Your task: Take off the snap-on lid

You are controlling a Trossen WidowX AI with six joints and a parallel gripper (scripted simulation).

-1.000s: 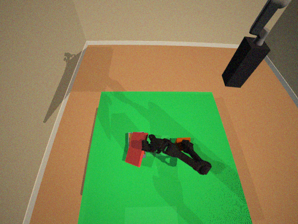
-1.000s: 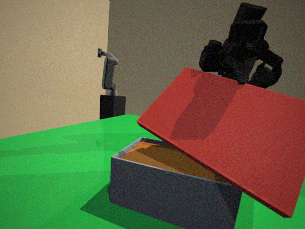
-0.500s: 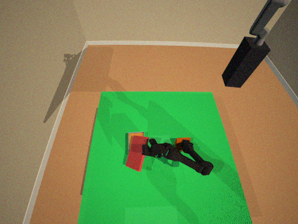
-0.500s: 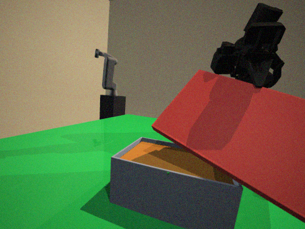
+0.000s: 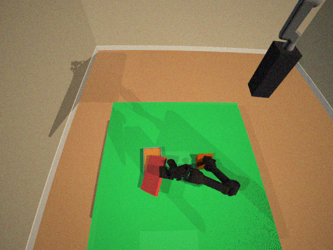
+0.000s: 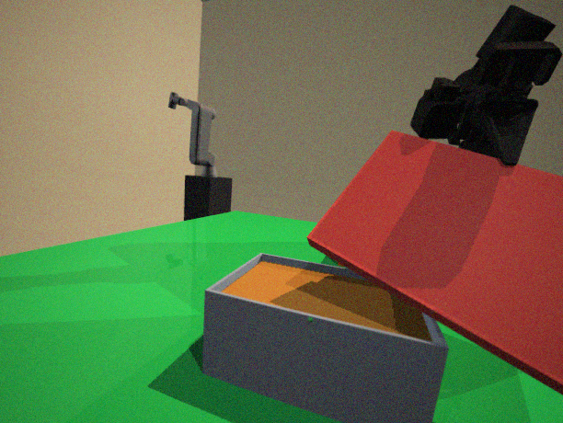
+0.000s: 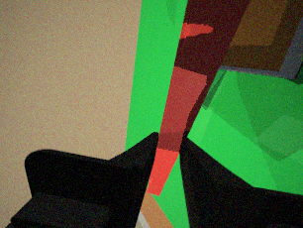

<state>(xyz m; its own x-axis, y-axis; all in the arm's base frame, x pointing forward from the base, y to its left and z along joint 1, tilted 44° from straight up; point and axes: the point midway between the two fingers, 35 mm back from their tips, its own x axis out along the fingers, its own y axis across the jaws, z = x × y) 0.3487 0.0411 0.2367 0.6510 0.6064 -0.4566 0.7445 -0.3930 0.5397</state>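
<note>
Now: the red lid 6 cm below my gripper tip, 5 cm ahead of it and 3 cm to the right of it. From my gripper tip the other things lie so: storage box (18 cm below, 16 cm to the right, 7 cm ahead).
</note>
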